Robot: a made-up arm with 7 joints. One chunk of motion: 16 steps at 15 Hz.
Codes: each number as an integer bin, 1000 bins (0 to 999) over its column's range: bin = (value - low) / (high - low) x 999, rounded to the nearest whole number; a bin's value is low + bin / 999 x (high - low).
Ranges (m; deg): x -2..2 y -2..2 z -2..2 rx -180..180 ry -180..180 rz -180..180
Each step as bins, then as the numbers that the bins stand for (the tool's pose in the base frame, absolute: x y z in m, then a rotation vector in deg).
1 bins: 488 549 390 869 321 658
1 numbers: -0.0460 0.1982 -0.4384 133.15 -64.32 57.12
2 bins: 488 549 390 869 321 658
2 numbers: -0.0460 0.1982 -0.4384 133.15 -64.32 57.12
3 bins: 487 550 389 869 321 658
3 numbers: -0.0501 0.2022 -0.4424 133.15 -64.32 57.12
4 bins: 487 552 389 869 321 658
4 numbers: -0.0501 0.2102 -0.4424 133.15 -64.32 57.12
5 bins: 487 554 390 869 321 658
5 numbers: -0.0501 0.2182 -0.4384 133.15 -64.32 57.12
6 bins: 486 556 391 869 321 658
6 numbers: -0.0541 0.2262 -0.4344 133.15 -64.32 57.12
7 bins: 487 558 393 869 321 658
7 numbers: -0.0501 0.2342 -0.4264 133.15 -64.32 57.12
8 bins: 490 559 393 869 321 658
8 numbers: -0.0380 0.2382 -0.4264 133.15 -64.32 57.12
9 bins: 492 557 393 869 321 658
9 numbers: -0.0300 0.2302 -0.4264 133.15 -64.32 57.12
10 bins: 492 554 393 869 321 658
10 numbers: -0.0300 0.2182 -0.4264 133.15 -64.32 57.12
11 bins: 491 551 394 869 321 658
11 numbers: -0.0340 0.2062 -0.4224 133.15 -64.32 57.12
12 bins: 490 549 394 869 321 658
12 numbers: -0.0380 0.1982 -0.4224 133.15 -64.32 57.12
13 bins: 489 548 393 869 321 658
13 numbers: -0.0420 0.1942 -0.4264 133.15 -64.32 57.12
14 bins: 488 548 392 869 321 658
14 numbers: -0.0460 0.1942 -0.4304 133.15 -64.32 57.12
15 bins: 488 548 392 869 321 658
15 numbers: -0.0460 0.1942 -0.4304 133.15 -64.32 57.12
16 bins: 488 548 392 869 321 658
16 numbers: -0.0460 0.1942 -0.4304 133.15 -64.32 57.12
